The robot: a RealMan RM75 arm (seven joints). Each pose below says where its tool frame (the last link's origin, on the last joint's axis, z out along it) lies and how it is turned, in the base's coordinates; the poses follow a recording.
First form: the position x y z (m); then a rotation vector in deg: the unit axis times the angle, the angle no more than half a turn.
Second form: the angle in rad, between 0 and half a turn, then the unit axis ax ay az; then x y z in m. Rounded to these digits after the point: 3 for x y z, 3 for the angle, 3 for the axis.
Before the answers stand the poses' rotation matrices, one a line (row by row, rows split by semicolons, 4 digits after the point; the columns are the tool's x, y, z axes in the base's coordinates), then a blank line. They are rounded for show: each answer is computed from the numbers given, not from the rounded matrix.
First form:
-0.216 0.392 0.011 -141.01 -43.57 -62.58
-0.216 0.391 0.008 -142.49 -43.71 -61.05
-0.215 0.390 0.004 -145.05 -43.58 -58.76
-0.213 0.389 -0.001 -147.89 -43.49 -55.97
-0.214 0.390 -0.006 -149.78 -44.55 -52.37
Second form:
0.5607 0.5957 0.5751; 0.3326 -0.7981 0.5024; 0.7583 -0.0904 -0.6456
0.5771 0.5902 0.5644; 0.3442 -0.8026 0.4873; 0.7406 -0.0869 -0.6663
0.6039 0.5769 0.5500; 0.3589 -0.8129 0.4587; 0.7117 -0.0796 -0.6979
0.6336 0.5631 0.5305; 0.3749 -0.8233 0.4261; 0.6767 -0.0711 -0.7328
0.6580 0.5660 0.4966; 0.3995 -0.8215 0.4070; 0.6383 -0.0694 -0.7666

2.798 -0.880 -0.272 -0.390 -0.216 0.392 0.011
2.811 -0.885 -0.271 -0.379 -0.216 0.391 0.008
2.835 -0.893 -0.268 -0.362 -0.215 0.390 0.004
2.862 -0.902 -0.265 -0.341 -0.213 0.389 -0.001
2.876 -0.909 -0.270 -0.318 -0.214 0.390 -0.006

